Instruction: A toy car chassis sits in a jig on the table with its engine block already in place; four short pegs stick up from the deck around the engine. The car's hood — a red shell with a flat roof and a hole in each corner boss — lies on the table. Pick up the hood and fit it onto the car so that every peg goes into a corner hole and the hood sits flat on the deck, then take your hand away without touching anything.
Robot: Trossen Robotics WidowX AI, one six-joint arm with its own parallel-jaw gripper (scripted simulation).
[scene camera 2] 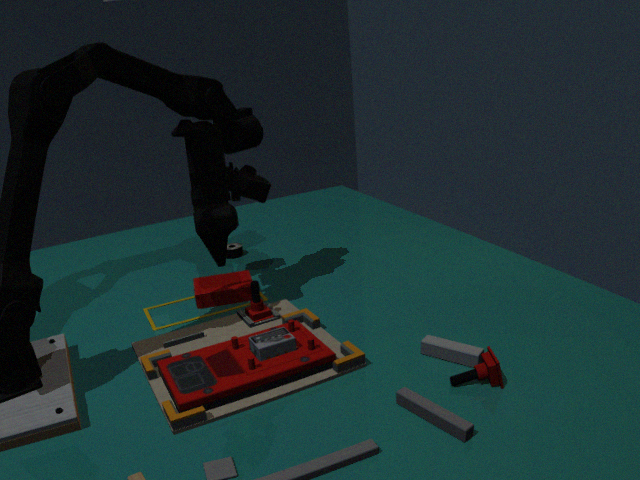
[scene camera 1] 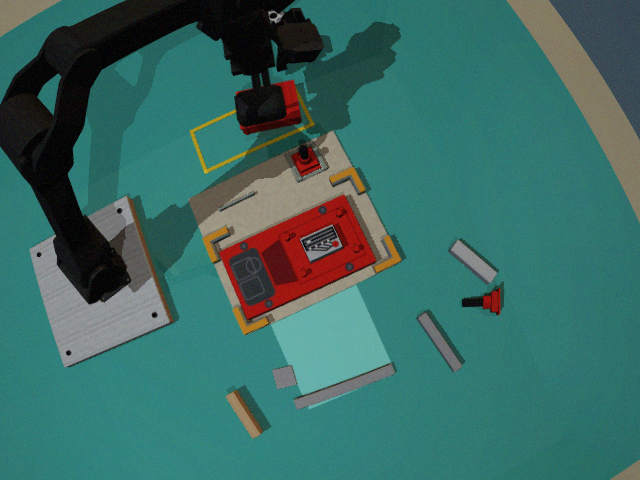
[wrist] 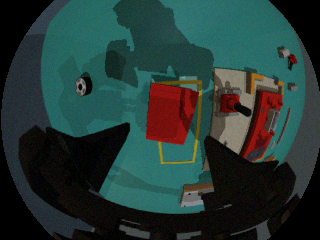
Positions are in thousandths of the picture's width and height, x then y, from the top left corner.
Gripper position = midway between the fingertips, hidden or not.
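Gripper (scene camera 1: 412, 186) (scene camera 2: 343, 532) (wrist: 527, 556): open, holding nothing. Red hood (scene camera 1: 459, 245) (wrist: 533, 456). Grey engine block (scene camera 2: 438, 711) (scene camera 1: 507, 505). Long grey bar (scene camera 1: 596, 778).
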